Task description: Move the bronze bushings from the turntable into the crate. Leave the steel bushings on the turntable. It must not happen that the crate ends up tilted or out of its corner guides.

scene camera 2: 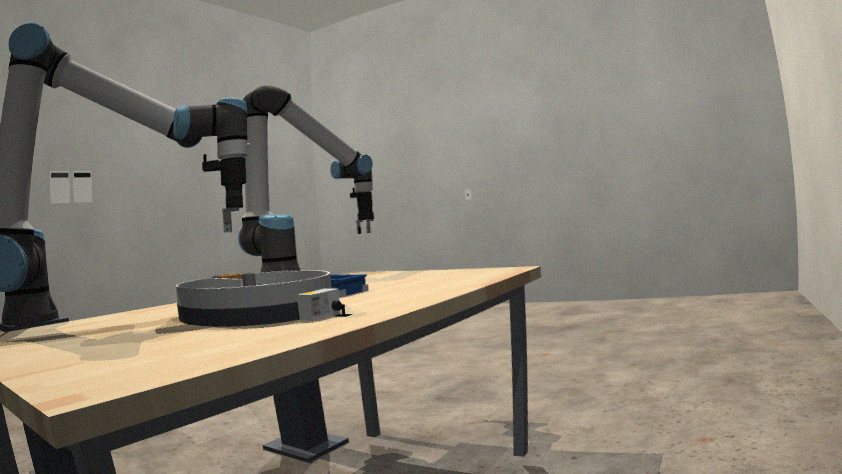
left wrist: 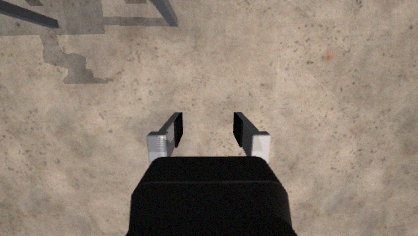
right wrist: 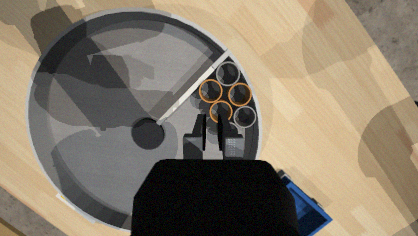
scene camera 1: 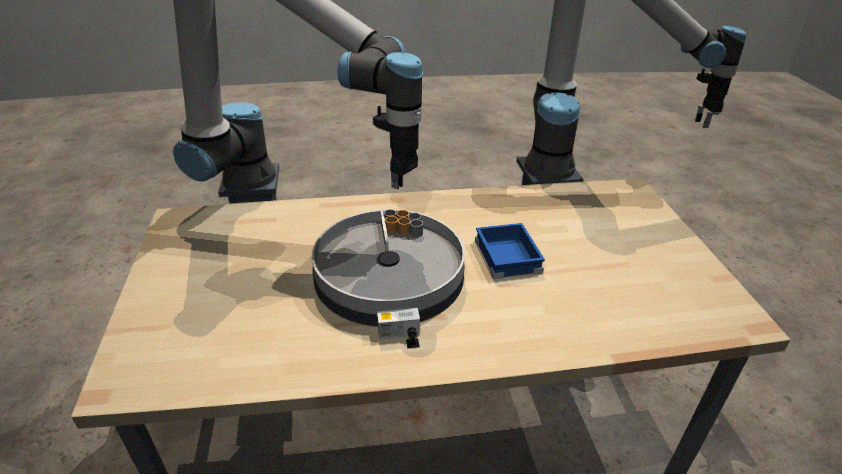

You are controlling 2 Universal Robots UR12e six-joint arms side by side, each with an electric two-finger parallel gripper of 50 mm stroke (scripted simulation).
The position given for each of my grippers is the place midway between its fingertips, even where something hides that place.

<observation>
I see my left gripper [scene camera 1: 701, 124], my right gripper [scene camera 1: 397, 186] and a blue crate [scene camera 1: 515, 252].
My left gripper also shows in the left wrist view [left wrist: 208, 122]. My right gripper shows as well in scene camera 2 [scene camera 2: 228, 232] and in the right wrist view [right wrist: 211, 125]. The left wrist view does not show the blue crate: it is out of frame.
</observation>
